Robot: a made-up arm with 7 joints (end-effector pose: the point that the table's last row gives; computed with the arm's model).
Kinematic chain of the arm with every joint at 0, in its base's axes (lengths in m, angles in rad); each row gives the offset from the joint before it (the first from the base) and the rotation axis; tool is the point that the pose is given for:
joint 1: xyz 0 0 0.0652 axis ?
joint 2: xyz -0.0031 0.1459 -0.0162 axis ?
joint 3: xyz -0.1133 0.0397 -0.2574 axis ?
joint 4: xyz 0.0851 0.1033 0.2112 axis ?
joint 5: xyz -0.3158 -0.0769 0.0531 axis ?
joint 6: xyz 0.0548 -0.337 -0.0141 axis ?
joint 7: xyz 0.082 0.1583 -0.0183 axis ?
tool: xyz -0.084 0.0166 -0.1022
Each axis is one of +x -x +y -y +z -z.
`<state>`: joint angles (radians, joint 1 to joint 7).
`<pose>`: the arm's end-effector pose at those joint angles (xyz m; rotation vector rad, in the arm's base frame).
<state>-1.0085 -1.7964 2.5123 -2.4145 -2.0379 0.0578 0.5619</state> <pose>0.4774 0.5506 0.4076 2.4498 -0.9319 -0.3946</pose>
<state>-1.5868 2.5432 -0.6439 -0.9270 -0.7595 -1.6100 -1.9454</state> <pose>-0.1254 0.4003 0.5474 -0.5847 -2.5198 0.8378</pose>
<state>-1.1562 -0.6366 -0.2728 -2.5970 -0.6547 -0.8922 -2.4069</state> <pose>-0.7132 0.3216 -0.0260 1.4703 0.2543 1.4954</pose>
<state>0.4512 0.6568 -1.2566 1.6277 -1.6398 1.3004 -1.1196</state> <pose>-0.0269 -0.0229 -0.3931 2.1192 0.4822 1.2984</pose>
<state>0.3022 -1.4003 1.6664 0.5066 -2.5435 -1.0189 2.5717</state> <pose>-0.1499 0.6520 -0.2750 2.0194 -0.6242 1.3093</pose>
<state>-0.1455 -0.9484 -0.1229 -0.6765 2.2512 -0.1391 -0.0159</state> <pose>-0.3604 0.1281 -0.1621 -0.2934 -2.8901 -1.1335</pose>
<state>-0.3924 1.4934 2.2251 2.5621 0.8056 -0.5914 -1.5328</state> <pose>-0.6900 -0.1328 -0.3085 -1.5137 -0.9706 -0.6990</pose>
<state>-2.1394 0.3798 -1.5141 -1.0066 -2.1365 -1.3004 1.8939</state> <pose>0.3965 -0.5282 0.4729 -1.7487 0.9785 1.7979</pose>
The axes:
joint 1: -z
joint 2: +y
joint 3: -x
joint 4: +z
joint 5: -y
joint 6: +x
joint 7: -z

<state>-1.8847 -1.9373 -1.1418 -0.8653 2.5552 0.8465 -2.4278</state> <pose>0.0391 0.0492 -0.5005 -0.0949 -2.3189 -0.7121</pose>
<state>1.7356 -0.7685 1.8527 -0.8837 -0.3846 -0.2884 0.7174</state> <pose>0.1749 -0.0562 -0.5630 1.5289 0.1106 1.4496</pose>
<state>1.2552 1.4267 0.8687 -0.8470 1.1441 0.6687 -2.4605</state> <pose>0.4926 0.2596 0.3932 0.1819 0.3360 1.7345</pose>
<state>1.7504 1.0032 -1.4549 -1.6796 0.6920 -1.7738 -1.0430</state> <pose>0.0111 0.1898 0.5876 2.3430 1.5755 -0.1762</pose>
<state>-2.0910 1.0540 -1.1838 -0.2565 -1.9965 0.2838 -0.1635</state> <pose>0.2401 -0.3143 0.3869 1.1546 -2.7336 0.2477</pose>
